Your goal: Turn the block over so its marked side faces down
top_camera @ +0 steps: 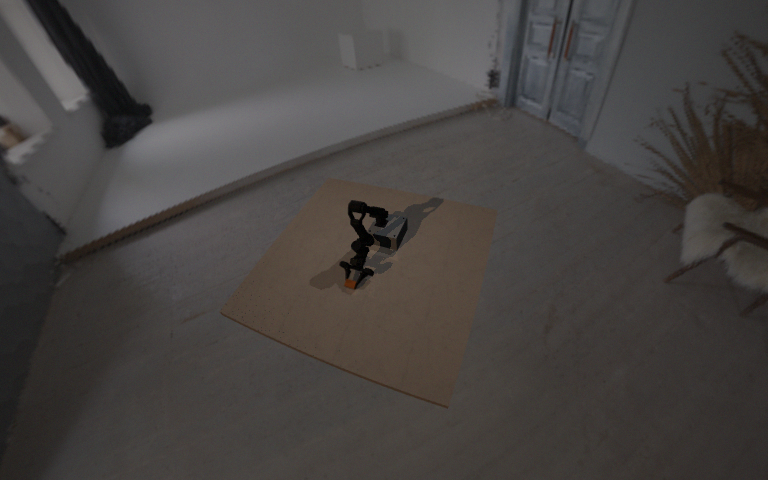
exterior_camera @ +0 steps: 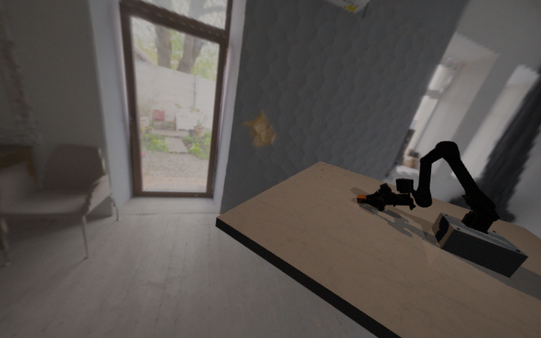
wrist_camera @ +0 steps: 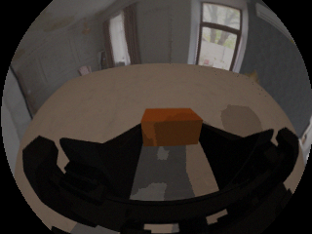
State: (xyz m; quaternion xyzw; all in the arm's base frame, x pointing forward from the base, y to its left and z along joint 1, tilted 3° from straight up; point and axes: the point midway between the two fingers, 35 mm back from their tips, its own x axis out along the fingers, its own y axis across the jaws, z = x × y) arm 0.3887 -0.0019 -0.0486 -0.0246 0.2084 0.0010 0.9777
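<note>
Right now my gripper tip is 1 cm above the orange block.
</note>
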